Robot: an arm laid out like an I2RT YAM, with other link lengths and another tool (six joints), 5 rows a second.
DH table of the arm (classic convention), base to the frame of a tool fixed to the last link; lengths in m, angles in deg. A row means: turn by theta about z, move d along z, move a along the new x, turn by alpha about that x. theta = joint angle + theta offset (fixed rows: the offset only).
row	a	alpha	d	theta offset
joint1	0.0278	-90	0.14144	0
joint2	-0.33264	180	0	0
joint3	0.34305	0	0	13.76
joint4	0.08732	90	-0.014	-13.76
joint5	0	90	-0.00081	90
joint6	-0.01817	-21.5	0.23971	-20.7
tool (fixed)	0	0	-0.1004	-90
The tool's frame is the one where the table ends.
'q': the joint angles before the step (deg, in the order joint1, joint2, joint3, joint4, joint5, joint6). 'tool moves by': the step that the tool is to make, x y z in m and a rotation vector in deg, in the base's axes. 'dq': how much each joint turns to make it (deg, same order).
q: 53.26 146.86 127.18 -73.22 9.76 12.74
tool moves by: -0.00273 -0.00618 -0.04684 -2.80 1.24 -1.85
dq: 0.09 3.52 -1.31 1.50 0.52 2.02
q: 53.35 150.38 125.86 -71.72 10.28 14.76
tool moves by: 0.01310 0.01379 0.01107 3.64 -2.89 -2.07
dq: -0.09 -0.35 0.97 2.97 0.00 2.02
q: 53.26 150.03 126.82 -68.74 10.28 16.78
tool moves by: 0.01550 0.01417 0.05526 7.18 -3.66 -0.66
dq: -0.61 -4.83 -0.54 3.62 -1.40 0.10
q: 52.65 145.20 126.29 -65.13 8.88 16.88
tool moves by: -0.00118 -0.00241 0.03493 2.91 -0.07 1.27
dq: -0.53 -3.87 -1.49 0.19 -1.93 -1.58
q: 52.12 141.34 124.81 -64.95 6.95 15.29
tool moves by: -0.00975 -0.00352 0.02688 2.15 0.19 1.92
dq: 0.00 -4.05 -2.91 0.61 -1.76 -1.66
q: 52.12 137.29 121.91 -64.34 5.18 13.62
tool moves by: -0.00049 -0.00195 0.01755 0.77 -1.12 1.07
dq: -0.09 -1.76 -0.36 0.01 0.18 -1.22
